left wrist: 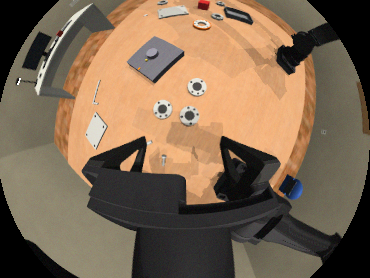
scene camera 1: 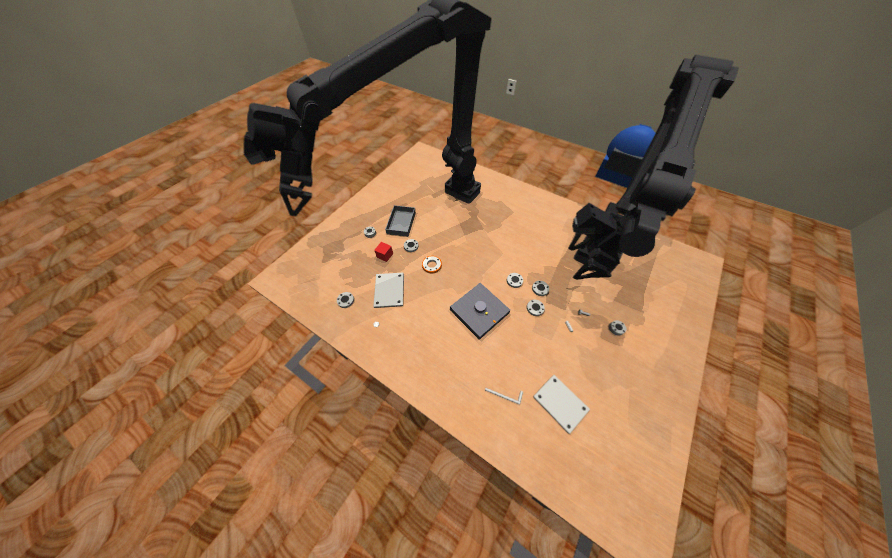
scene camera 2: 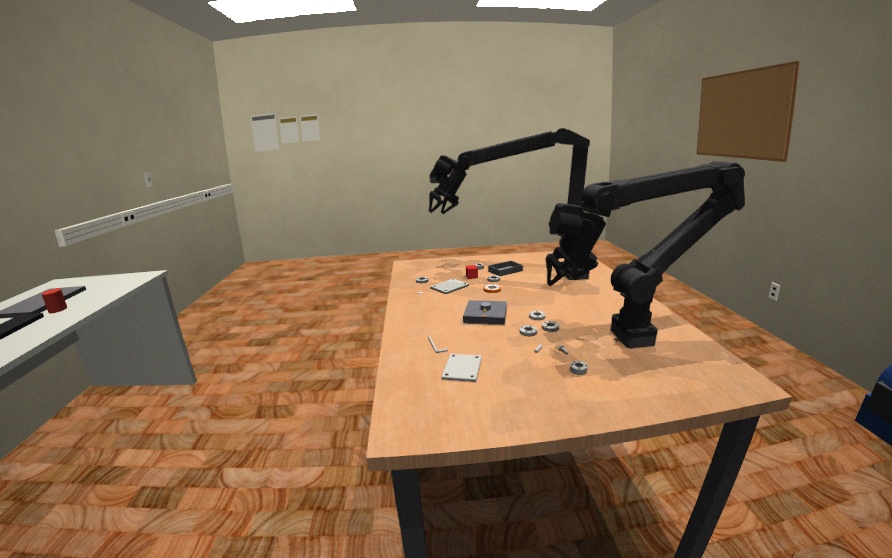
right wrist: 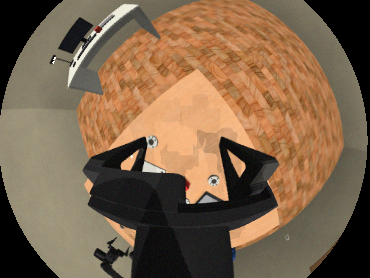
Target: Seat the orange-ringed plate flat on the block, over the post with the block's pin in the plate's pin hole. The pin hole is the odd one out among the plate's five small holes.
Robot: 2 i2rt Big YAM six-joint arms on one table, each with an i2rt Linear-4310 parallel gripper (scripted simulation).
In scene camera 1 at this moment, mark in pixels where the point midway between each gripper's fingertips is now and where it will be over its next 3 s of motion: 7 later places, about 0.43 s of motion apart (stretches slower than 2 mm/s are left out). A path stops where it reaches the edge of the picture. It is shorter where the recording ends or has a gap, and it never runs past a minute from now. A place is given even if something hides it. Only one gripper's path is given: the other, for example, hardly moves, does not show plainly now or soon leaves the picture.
The right gripper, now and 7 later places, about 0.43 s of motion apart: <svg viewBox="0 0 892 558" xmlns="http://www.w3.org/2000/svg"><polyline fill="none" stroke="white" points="293,206 350,216 400,224 408,226 420,234 430,243 431,247 431,255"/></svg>
